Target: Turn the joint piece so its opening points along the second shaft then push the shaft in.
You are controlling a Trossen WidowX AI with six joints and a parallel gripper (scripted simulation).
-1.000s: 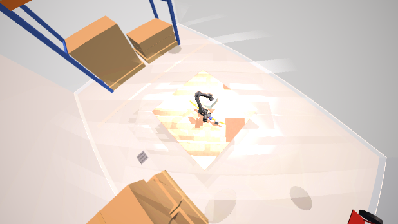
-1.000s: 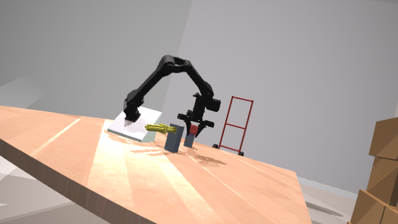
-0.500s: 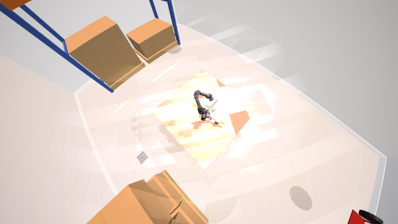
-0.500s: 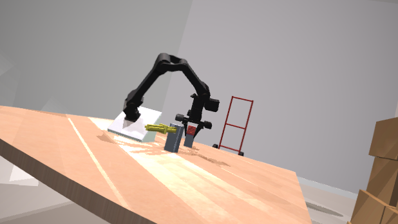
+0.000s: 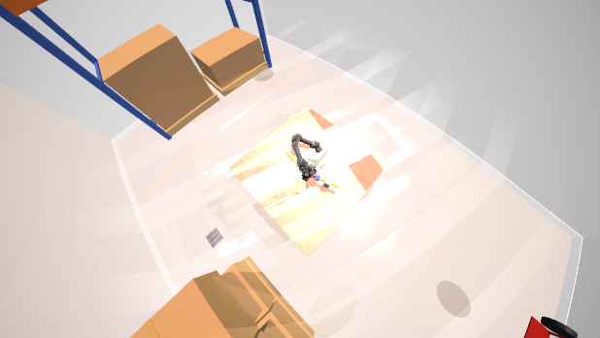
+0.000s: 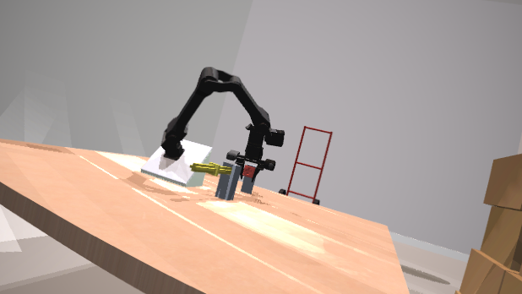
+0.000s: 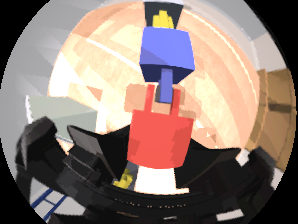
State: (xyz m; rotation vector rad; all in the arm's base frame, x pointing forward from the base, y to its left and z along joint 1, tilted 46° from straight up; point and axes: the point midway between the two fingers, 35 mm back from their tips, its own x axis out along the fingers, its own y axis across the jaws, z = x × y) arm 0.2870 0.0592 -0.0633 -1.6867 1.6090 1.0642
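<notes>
Now: gripper tip 1 cm to the right of the red joint piece and 4 cm below it.
</notes>
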